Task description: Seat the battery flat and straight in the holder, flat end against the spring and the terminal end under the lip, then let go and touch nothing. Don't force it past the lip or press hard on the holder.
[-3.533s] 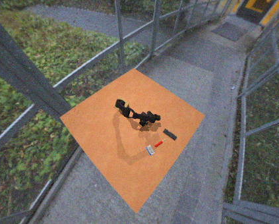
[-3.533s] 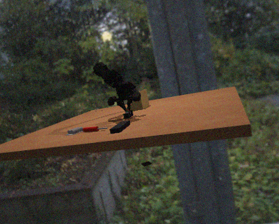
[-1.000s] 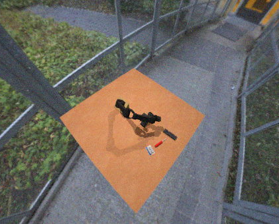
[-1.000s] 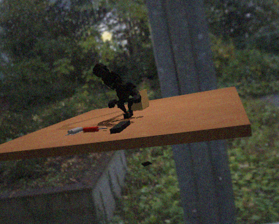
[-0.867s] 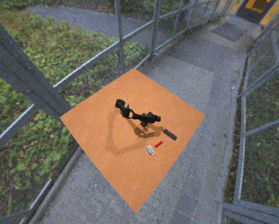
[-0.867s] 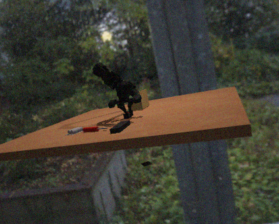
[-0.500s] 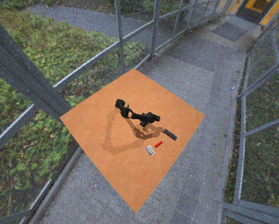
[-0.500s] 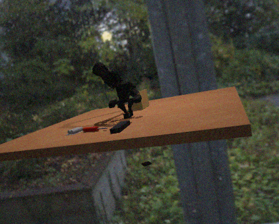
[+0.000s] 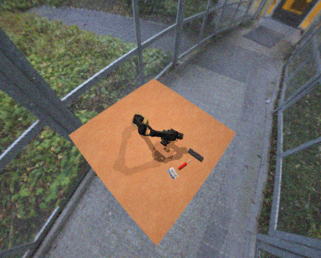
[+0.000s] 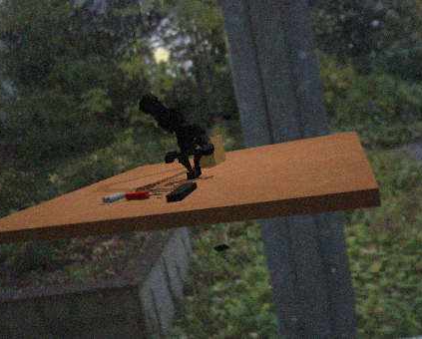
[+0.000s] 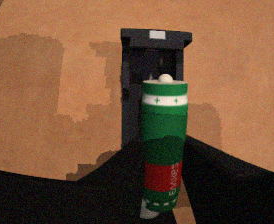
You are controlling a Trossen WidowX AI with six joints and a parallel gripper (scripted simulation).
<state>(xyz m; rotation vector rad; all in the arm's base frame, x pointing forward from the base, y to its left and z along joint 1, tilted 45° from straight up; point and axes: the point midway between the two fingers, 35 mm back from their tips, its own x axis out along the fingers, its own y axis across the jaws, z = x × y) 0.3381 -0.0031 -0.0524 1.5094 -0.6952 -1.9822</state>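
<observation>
Right now the battery is 10 mm above my gripper tip. The rest, counted from my gripper tip: red-handled screwdriver (300 mm ahead, 60 mm to the right).
</observation>
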